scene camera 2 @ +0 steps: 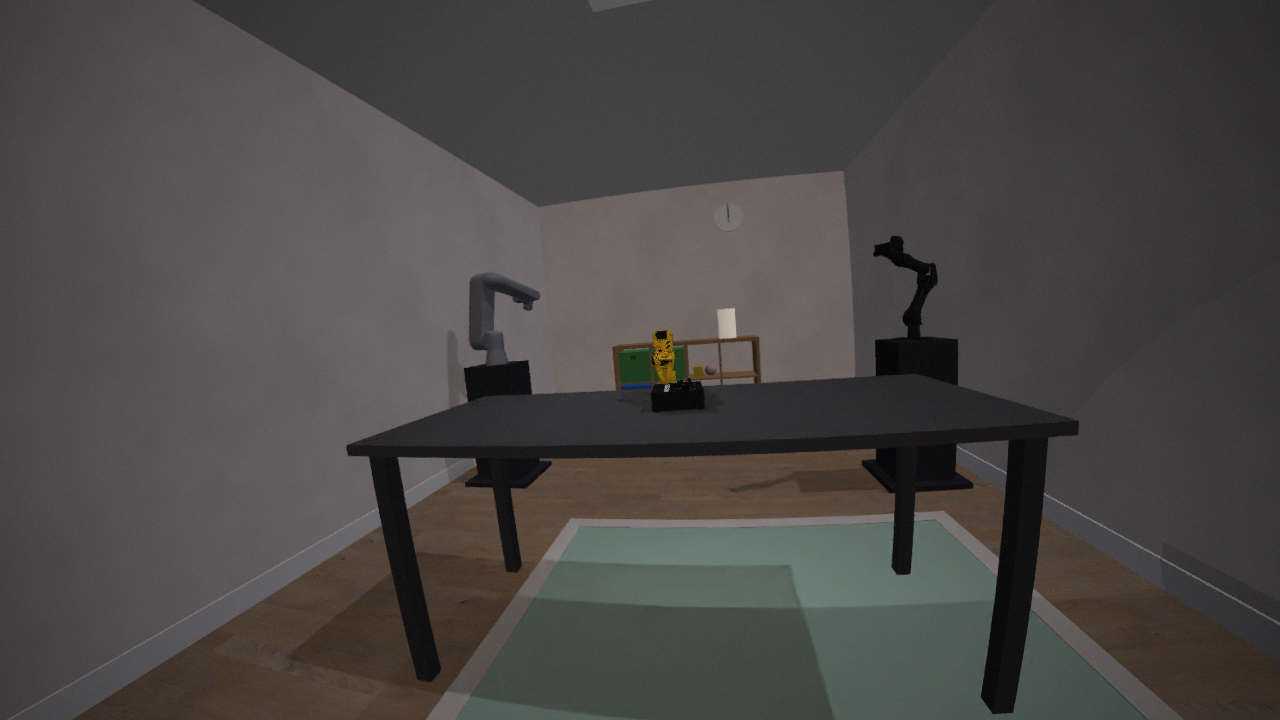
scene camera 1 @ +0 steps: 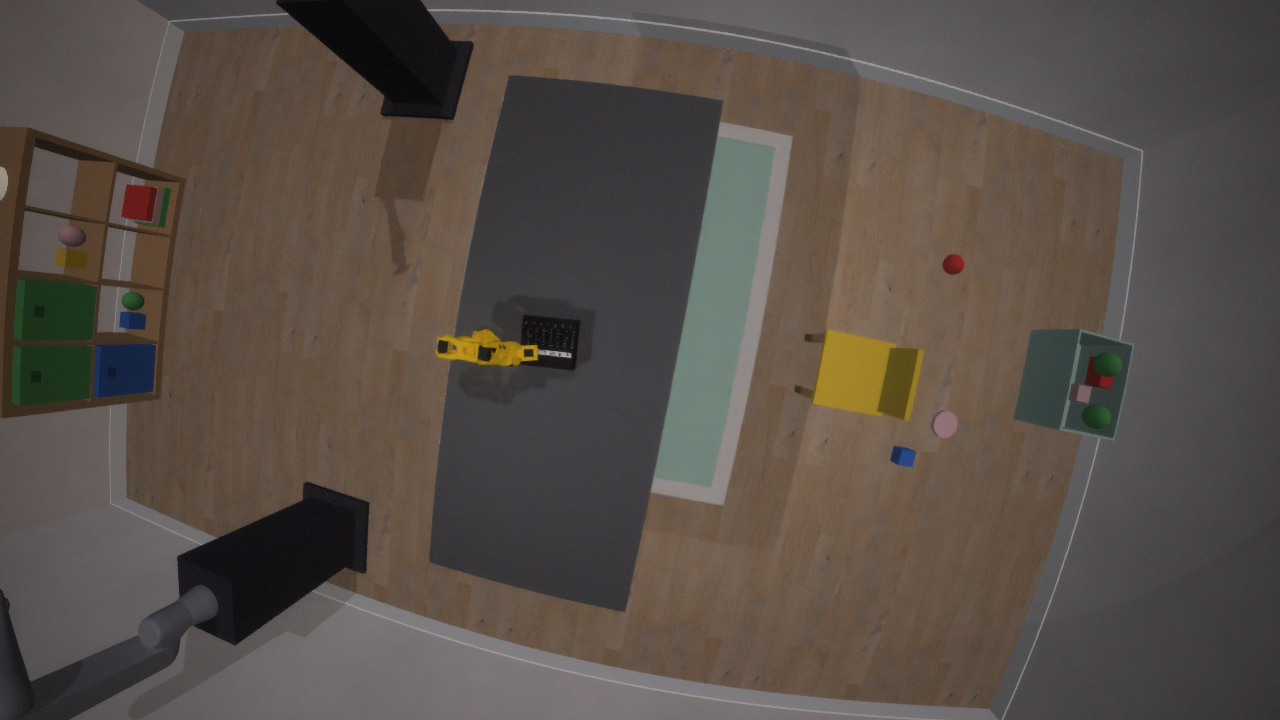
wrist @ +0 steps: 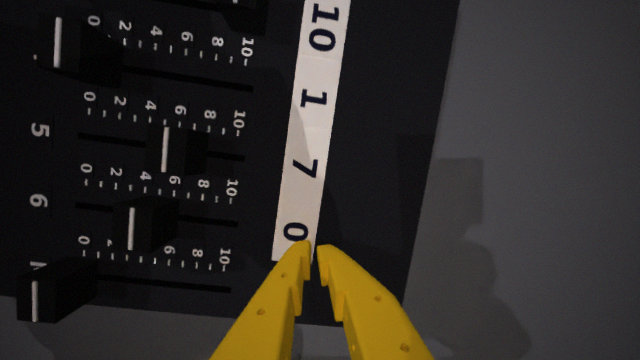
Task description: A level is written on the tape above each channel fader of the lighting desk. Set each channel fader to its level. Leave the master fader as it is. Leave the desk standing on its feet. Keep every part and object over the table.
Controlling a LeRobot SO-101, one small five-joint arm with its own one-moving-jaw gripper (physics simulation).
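Places are measured from the arm's base along level axes (x ahead, y left, z up), in millimetres.
Pixels of known places: hand at its tool point: [scene camera 2: 665, 383] [wrist: 310, 254].
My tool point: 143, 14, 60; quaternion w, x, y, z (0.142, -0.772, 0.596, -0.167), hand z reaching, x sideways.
Note:
Behind a point stands the place of what it marks, as x, y, z.
The black lighting desk [scene camera 1: 559, 362] @[238, 3, 55] [scene camera 2: 678, 401] @[270, 61, 27] [wrist: 380, 100] @[196, 2, 55] stands on the table. Its white tape [scene camera 1: 556, 354] @[225, 24, 56] [wrist: 321, 70] @[201, 23, 55] reads 10, 1, 7, 0 in the wrist view. There the channel 4 fader [wrist: 65, 47] @[186, 85, 68] stands near its scale's low end, the channel 5 fader [wrist: 172, 150] @[167, 56, 68] past the middle, the channel 6 fader [wrist: 142, 226] @[145, 60, 68] about mid-scale; the slant makes exact levels uncertain. The master fader [wrist: 55, 290] @[123, 81, 68] is at the low end. Part of the channel 3 fader [wrist: 245, 11] @[206, 45, 66] shows. My gripper [scene camera 1: 534, 353] @[143, 14, 60] [scene camera 2: 668, 381] [wrist: 314, 245] @[143, 14, 60] is shut and empty, over the tape's end beside the 0.
The dark table [scene camera 1: 590, 179] @[212, 563, 0] [scene camera 2: 805, 416] @[396, 374, 0] carries the desk and my yellow arm [scene camera 1: 483, 351] @[73, 9, 218] [scene camera 2: 663, 358] @[192, 19, 141]. A yellow chair [scene camera 1: 854, 371] and a green rug [scene camera 1: 733, 268] [scene camera 2: 671, 644] are on the floor. Two other arms stand on black pedestals [scene camera 2: 498, 380] [scene camera 2: 917, 367] beyond the table.

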